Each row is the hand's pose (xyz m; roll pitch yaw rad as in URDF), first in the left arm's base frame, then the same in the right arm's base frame.
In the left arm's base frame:
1: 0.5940 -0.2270 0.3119 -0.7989 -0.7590 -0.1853
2: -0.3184 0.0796 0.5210 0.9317 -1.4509 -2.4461
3: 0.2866 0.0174 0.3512 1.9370 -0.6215 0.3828
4: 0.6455 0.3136 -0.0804 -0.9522 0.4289 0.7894
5: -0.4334 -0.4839 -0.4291 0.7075 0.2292 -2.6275
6: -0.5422 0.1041 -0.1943 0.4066 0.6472 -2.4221
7: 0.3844 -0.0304 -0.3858 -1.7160 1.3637 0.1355
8: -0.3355 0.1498 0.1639 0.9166 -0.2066 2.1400
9: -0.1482 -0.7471 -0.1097 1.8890 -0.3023 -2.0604
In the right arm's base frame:
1: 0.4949 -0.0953 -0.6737 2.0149 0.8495 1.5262
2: 0.8404 -1.0154 -0.7390 -0.7535 1.3437 -0.8160
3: 0.7415 -0.4008 -0.6330 -1.4973 0.5830 1.0288
4: 0.9306 -0.0073 -0.1724 1.9386 -0.5294 0.9051
5: 0.0729 -1.0708 0.0618 -2.1917 -0.1735 -2.1262
6: 0.6991 -1.1869 -0.0228 -2.4749 -0.5331 -2.4284
7: 0.5251 -0.2512 0.0640 0.6453 -1.2258 2.1978
8: 0.8264 -1.0057 -0.3751 -2.1628 -0.0294 -0.5562
9: -0.1092 -0.8135 -0.3297 -1.0576 0.4665 -2.5710

